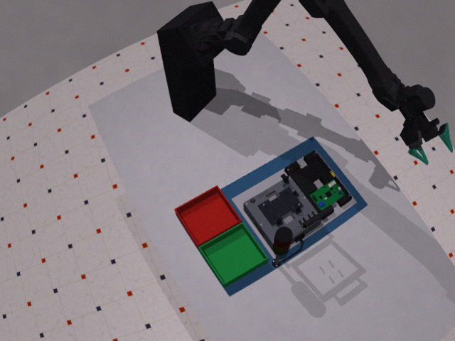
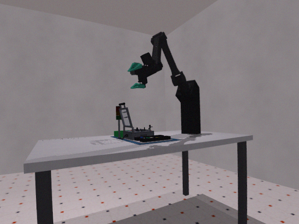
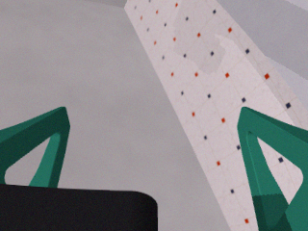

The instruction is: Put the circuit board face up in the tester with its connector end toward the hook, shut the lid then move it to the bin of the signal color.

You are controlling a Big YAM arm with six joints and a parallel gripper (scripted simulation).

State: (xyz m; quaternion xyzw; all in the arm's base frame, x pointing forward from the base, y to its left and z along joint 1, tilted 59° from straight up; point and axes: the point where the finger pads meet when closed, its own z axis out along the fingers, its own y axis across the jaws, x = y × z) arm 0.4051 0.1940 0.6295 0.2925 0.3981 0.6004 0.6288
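Now: the green circuit board 350 mm below my hand, 230 mm to the right of it and 170 mm behind it. Also, from my hand: latch hook: 360 mm to the right, 280 mm below, 250 mm behind; tester lid: 390 mm to the right, 190 mm below, 60 mm behind; tester plate: 400 mm to the right, 300 mm below, 170 mm behind.
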